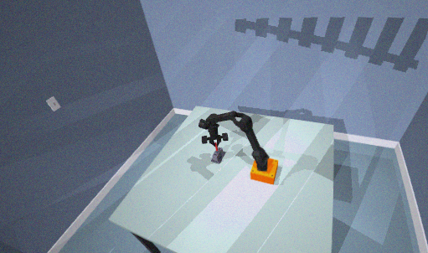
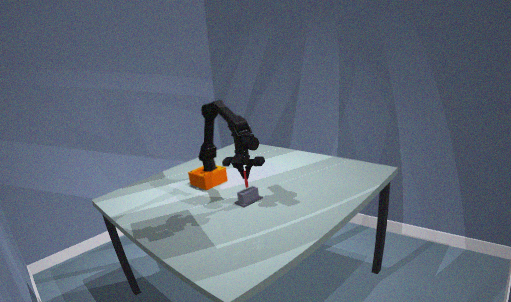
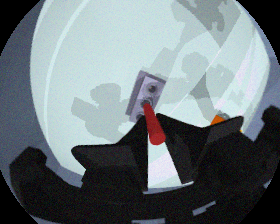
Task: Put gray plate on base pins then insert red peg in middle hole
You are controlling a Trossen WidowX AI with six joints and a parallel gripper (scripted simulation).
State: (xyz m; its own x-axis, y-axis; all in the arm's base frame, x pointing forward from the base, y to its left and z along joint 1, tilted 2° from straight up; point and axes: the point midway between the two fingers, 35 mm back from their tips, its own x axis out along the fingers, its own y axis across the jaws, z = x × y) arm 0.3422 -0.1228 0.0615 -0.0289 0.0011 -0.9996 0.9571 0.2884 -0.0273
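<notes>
The red peg is right at my gripper tip. Round my gripper tip: gray plate (70 mm below).
</notes>
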